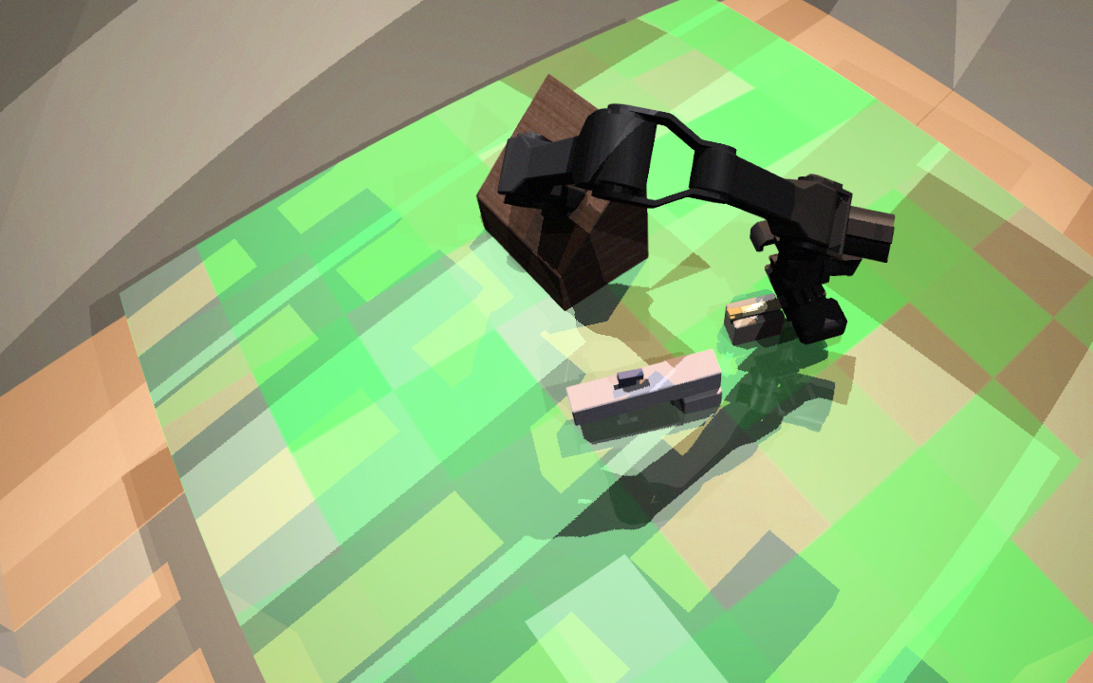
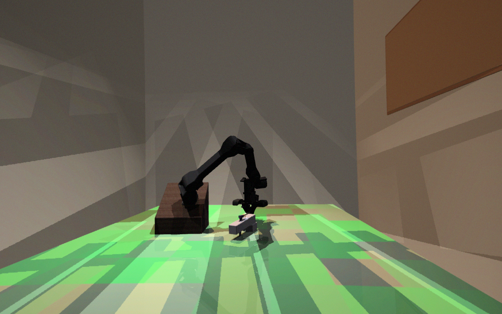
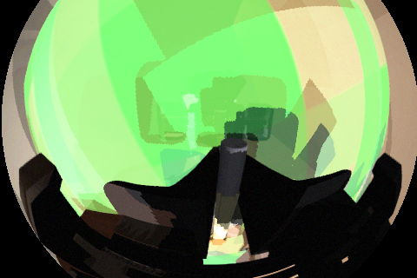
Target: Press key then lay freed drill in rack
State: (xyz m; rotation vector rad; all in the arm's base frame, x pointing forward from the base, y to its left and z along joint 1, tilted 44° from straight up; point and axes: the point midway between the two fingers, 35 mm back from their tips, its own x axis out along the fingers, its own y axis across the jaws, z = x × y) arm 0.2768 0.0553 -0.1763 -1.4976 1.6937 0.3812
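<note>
Now: the drill 4 cm to the right of my gripper tip, 3 cm above it and 2 cm behind it. The rest, counted from my gripper tip: dark key (26 cm to the right, 4 cm above, 2 cm behind); grey block (23 cm to the right, 3 cm above, 1 cm behind); rack (5 cm to the right, 2 cm behind, 1 cm above).
</note>
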